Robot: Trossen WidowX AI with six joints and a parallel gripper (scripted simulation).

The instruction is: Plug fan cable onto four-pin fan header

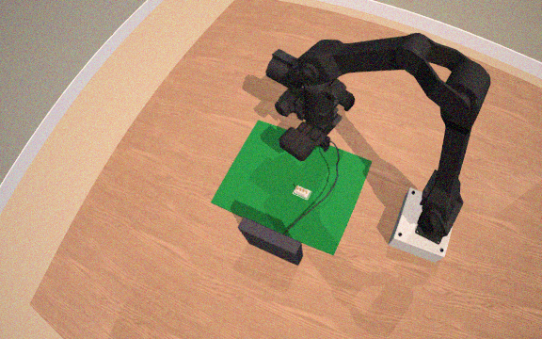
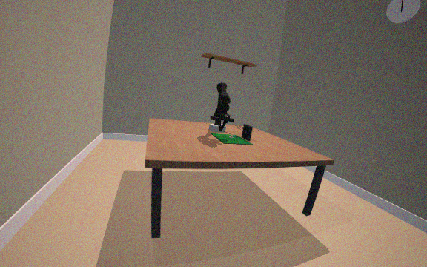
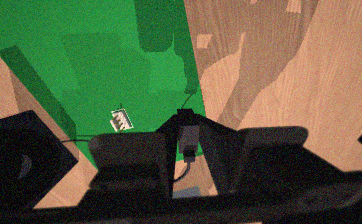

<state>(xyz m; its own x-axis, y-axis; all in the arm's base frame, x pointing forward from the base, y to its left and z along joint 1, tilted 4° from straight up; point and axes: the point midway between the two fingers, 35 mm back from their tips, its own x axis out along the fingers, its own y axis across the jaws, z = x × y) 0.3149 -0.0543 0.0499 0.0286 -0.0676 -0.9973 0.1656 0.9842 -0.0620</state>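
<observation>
Right now the white four-pin header is 100 mm to the left of my gripper tip, 60 mm below it and 10 mm behind it. From my gripper tip the other things lie so: green board (90 mm to the left, 80 mm below, 20 mm ahead); then fan (240 mm to the left, 30 mm behind); then black plug (10 mm behind, 10 mm above).
</observation>
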